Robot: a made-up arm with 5 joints.
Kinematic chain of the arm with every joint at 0, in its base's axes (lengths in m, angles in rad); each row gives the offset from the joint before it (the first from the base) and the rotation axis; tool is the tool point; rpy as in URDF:
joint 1: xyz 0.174 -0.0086 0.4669 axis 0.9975 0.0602 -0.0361
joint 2: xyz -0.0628 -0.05 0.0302 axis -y
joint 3: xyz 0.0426 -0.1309 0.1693 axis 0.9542 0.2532 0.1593
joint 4: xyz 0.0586 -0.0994 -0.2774 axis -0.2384 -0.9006 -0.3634
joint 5: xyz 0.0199 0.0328 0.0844 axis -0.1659 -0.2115 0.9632
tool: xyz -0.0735 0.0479 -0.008 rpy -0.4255 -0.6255 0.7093
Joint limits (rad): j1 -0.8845..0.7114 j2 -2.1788..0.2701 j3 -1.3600..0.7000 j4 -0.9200..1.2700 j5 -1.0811..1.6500
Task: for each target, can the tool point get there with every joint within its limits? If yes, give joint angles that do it. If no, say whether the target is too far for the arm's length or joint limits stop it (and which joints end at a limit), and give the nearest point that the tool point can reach.
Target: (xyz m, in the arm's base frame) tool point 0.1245 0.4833 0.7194
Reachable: no: joint limits stop it (at a limit: joint 1, joint 2, joint 3, joint 4) | nearest point 0.0347 0.0459 0.5529 | short by 0.477 m
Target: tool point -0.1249 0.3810 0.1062
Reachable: no: joint limits stop it (at a limit: joint 1, joint 4, joint 5) | nearest point 0.0494 -0.0144 0.3226 | short by 0.483 m
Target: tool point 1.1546 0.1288 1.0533
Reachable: no: too far | nearest point 0.3919 -0.1791 0.9068 | short by 0.835 m
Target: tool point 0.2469 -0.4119 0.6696
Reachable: yes | joints -0.3994 -1.2858 -1.1798 0.6462 0.9928
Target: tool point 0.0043 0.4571 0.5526
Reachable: no: joint limits stop it (at a limit: joint 1, joint 2, joint 3, joint 4) | nearest point 0.0413 0.0499 0.5333 | short by 0.409 m
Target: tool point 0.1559 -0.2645 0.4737
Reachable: yes | joints -0.1873 -0.9469 0.0129 -0.7067 0.3687
